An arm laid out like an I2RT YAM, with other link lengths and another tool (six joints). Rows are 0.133 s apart.
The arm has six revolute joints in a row. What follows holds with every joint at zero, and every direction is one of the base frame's. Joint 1 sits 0.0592 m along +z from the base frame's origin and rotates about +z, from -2.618 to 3.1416 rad. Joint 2 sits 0.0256 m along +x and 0.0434 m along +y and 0.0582 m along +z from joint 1 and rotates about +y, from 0 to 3.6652 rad. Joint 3 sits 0.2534 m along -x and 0.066 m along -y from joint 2 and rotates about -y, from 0 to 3.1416 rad. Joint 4 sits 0.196 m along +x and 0.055 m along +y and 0.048 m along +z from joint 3 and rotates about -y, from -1.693 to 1.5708 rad. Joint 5 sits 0.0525 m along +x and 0.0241 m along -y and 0.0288 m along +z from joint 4 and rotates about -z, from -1.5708 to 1.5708 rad. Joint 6 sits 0.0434 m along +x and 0.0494 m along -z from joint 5 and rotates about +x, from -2.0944 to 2.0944 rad. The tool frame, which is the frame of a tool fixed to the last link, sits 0.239 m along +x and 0.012 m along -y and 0.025 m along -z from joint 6; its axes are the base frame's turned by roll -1.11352, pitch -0.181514 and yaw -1.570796 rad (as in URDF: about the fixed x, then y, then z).
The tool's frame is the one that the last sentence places.
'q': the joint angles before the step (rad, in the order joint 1, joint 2, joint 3, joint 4, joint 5, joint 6). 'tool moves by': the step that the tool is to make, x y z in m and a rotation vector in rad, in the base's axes. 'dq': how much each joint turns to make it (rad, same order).
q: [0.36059 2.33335 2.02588 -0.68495 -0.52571 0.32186]
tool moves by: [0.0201 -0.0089 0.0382 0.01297 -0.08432 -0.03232]
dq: [-0.01875 -0.06319 0.02843 -0.00727 0.02158 0.00145]
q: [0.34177 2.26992 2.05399 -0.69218 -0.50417 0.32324]
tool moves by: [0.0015 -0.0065 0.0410 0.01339 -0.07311 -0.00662]
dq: [-0.00826 -0.09749 -0.01731 -0.01151 0.00783 -0.00991]
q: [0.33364 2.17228 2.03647 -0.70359 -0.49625 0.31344]
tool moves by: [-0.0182 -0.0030 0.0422 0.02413 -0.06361 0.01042]
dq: [0.00318 -0.14741 -0.09068 0.00913 -0.00635 -0.00449]
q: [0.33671 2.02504 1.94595 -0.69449 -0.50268 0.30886]
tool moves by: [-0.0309 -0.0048 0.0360 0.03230 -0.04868 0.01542]
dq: [0.00139 -0.17285 -0.13429 0.01866 -0.02005 0.00120]
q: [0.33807 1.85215 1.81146 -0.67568 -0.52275 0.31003]
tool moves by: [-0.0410 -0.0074 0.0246 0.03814 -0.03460 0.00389]
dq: [0.00594 -0.20418 -0.19099 0.04396 -0.01389 0.02332]
